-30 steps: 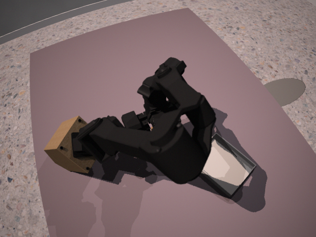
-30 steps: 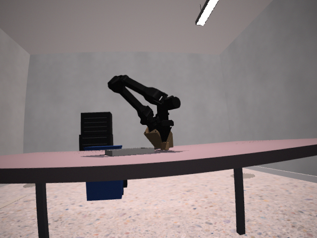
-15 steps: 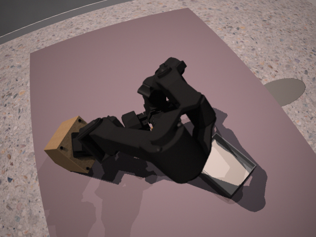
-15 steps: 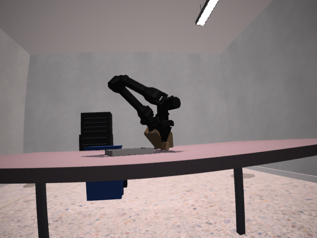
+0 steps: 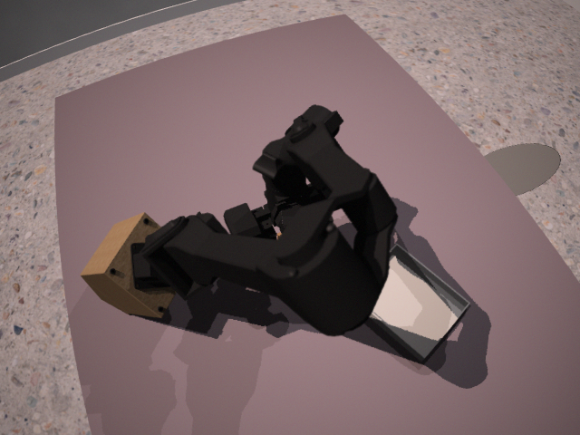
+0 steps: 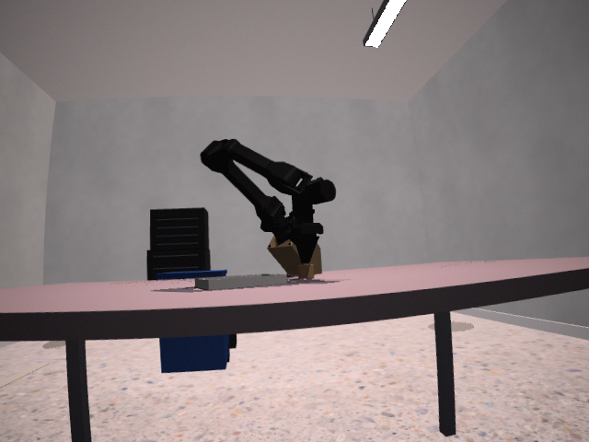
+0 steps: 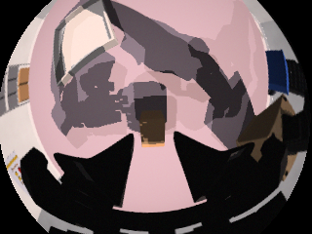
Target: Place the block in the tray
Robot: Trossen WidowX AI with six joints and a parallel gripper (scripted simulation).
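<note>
My gripper is now 6 cm above the brown block. The rest, counted from my hand: white tray: 19 cm to the right, 12 cm ahead, 7 cm below.
</note>
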